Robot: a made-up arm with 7 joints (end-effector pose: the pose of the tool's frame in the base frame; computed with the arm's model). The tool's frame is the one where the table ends.
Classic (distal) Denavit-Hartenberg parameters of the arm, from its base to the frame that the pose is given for. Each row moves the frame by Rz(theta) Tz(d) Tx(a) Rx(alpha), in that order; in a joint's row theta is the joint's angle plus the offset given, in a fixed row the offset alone. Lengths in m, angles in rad.
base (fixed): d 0, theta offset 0.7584, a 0.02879, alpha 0
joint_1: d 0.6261, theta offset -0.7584, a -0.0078, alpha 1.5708
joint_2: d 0.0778, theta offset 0, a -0.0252, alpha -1.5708
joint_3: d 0.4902, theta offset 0, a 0.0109, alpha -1.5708
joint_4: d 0.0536, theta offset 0, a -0.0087, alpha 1.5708
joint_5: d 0.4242, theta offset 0, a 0.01, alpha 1.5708
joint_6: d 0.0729, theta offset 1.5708, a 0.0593, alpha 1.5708
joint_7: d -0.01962, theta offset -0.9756, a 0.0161, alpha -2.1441
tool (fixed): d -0.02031, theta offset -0.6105, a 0, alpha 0
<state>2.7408 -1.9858 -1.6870 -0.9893 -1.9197 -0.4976 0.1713</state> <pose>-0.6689 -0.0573 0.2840 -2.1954 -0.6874 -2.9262</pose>
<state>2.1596 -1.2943 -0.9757 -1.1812 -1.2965 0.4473 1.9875</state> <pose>-0.5520 0.2341 1.0204 -2.4612 -0.7015 -1.2227</pose>
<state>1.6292 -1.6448 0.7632 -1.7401 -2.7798 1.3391 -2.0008</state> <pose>0.2485 0.4646 1.0147 -2.5776 0.3143 -0.7714</pose>
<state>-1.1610 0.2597 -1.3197 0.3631 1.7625 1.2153 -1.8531</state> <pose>-0.3156 0.0465 1.4796 -1.9844 -0.6011 -0.0882</pose>
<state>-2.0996 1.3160 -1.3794 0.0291 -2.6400 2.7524 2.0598</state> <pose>0.3867 0.7234 0.9327 -1.8251 -1.3233 -1.2817</pose>
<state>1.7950 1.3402 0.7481 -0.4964 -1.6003 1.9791 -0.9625</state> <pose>0.3934 -0.7709 0.5619 1.5509 -0.5012 -1.9560</pose>
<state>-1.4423 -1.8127 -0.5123 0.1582 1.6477 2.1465 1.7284</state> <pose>-0.0167 -0.7834 0.3309 2.6689 0.5063 -3.0781</pose>
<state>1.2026 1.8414 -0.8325 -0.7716 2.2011 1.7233 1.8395</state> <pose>-0.3552 -0.6770 0.2729 0.3667 -0.1043 -1.8215</pose>
